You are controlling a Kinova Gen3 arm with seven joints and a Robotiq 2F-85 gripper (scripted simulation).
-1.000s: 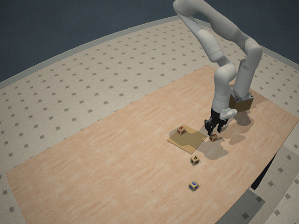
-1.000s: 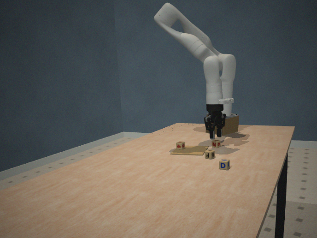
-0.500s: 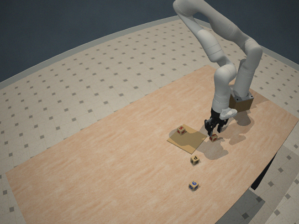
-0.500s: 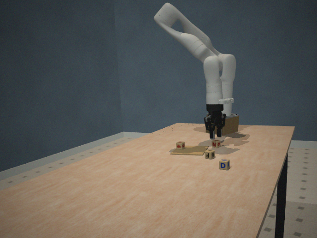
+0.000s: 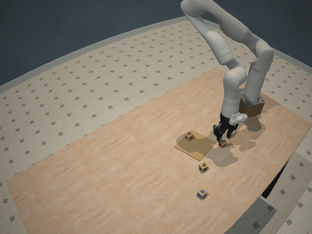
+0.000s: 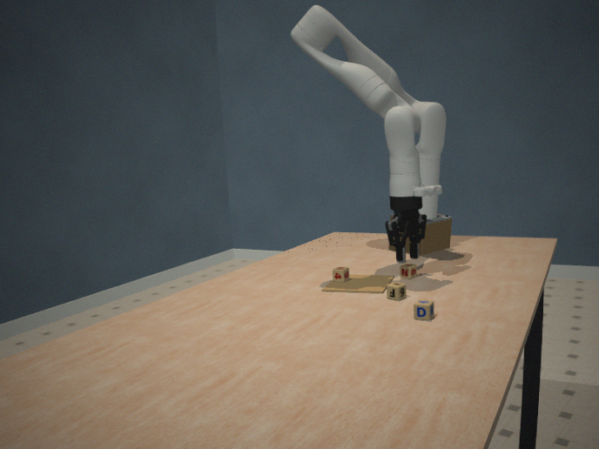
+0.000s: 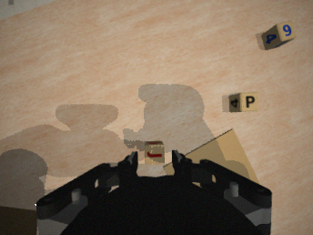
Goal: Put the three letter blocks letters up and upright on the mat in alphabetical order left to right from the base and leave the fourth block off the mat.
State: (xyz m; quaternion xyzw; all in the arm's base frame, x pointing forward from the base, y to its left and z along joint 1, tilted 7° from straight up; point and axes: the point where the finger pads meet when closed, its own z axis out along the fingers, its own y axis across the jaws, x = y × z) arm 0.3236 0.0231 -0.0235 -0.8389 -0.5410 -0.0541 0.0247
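Right now my hand is 10 cm to the left of the tan mat, 7 cm short of it and 6 cm above it.
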